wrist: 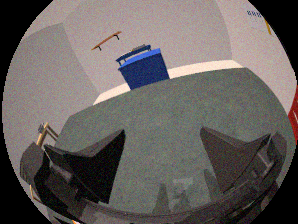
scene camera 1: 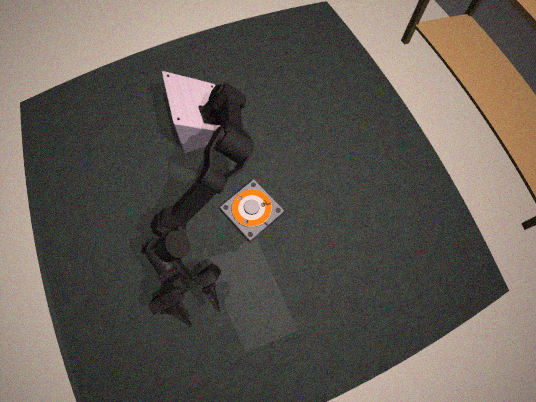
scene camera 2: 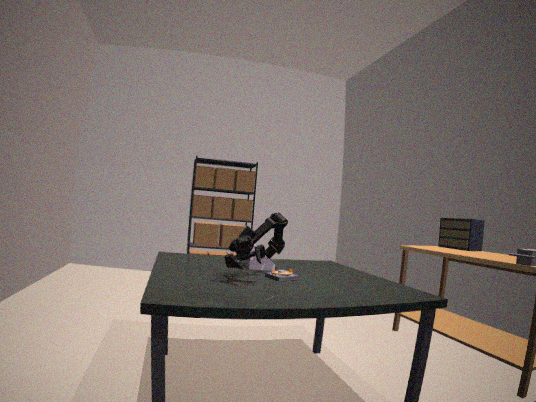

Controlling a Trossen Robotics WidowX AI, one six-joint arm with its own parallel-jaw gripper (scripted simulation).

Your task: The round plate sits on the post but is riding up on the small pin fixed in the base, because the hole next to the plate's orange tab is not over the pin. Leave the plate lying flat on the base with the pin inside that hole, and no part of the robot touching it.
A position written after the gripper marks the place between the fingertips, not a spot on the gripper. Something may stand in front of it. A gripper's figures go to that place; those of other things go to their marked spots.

Labels:
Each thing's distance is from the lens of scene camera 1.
gripper (scene camera 1: 204, 318): 85 cm
square grey base (scene camera 1: 250, 233): 95 cm

